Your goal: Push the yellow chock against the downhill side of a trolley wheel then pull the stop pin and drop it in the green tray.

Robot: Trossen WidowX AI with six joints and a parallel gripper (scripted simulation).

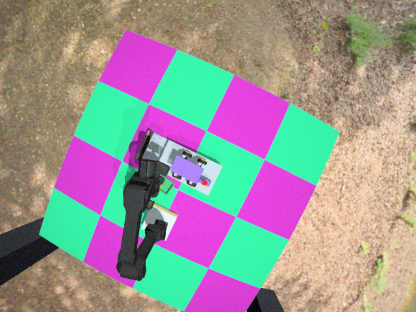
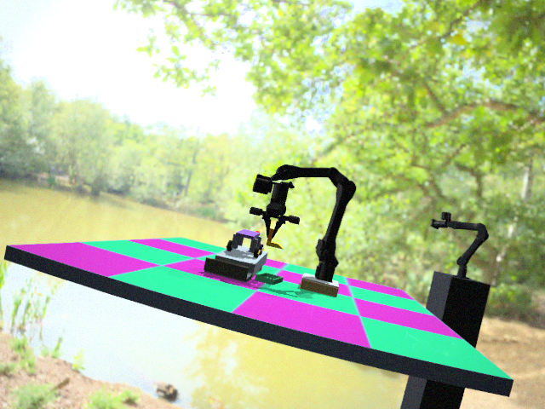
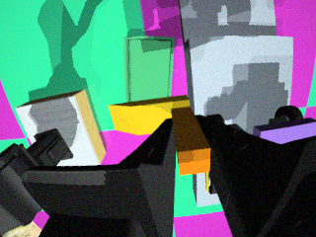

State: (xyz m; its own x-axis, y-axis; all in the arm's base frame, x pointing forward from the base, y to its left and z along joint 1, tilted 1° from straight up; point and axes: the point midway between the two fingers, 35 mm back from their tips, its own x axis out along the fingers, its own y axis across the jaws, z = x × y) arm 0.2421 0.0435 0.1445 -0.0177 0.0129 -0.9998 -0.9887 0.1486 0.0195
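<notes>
Right now the yellow chock is 2 cm behind my gripper tip and 1 cm below it. Round my gripper tip: grey ramp 9 cm ahead, 10 cm to the right, 11 cm below; green tray 3 cm behind, 2 cm to the left, 16 cm below; purple-topped trolley 9 cm ahead, 11 cm to the right, 5 cm below.
</notes>
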